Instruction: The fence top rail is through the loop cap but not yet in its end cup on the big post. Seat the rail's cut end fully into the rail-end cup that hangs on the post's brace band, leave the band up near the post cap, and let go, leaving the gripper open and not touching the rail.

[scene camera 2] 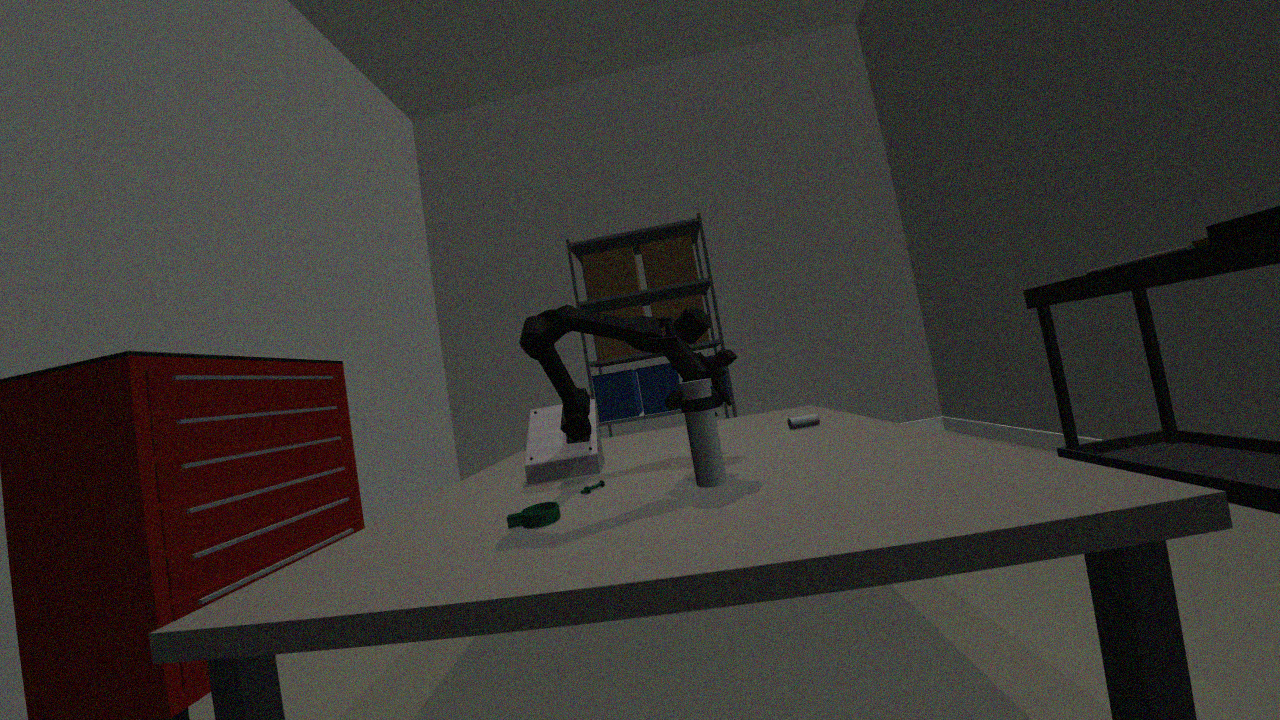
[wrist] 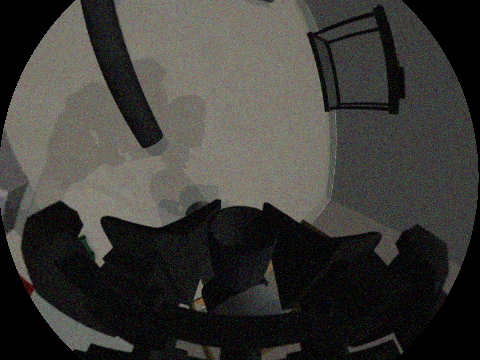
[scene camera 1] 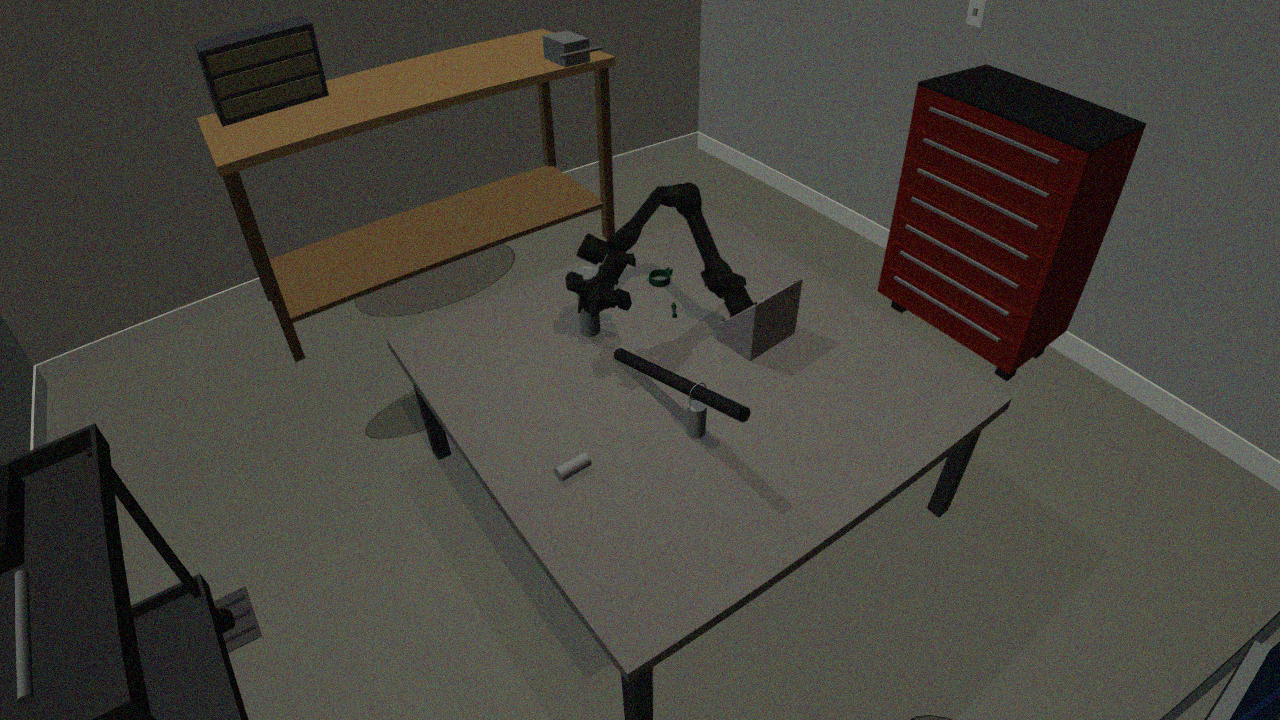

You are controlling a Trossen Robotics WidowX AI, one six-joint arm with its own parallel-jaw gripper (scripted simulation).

Labels:
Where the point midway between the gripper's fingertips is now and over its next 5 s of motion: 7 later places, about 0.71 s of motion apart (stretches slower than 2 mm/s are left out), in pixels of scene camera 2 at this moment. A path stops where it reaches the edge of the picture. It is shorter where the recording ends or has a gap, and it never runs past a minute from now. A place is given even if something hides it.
My gripper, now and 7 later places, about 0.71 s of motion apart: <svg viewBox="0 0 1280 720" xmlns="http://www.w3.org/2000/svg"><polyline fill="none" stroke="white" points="723,410 717,411 710,412 706,412 704,401 700,387 693,372 687,360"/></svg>

